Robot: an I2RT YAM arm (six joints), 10 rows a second.
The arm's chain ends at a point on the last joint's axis. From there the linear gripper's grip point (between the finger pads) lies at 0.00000 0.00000 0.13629 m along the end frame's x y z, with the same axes.
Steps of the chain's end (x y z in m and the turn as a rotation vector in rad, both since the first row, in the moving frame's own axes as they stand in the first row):
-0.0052 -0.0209 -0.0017 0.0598 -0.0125 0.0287
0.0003 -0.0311 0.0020 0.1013 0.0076 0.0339
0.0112 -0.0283 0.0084 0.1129 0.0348 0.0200
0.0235 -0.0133 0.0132 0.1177 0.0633 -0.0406
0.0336 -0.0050 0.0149 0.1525 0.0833 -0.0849
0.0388 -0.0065 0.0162 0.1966 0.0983 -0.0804
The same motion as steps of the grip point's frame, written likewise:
-0.0068 -0.0291 -0.0020 0.0598 -0.0125 0.0287
0.0016 -0.0449 0.0013 0.1013 0.0076 0.0339
0.0161 -0.0436 0.0075 0.1129 0.0348 0.0200
0.0318 -0.0295 0.0120 0.1177 0.0633 -0.0406
0.0440 -0.0261 0.0128 0.1525 0.0833 -0.0849
0.0510 -0.0336 0.0129 0.1966 0.0983 -0.0804

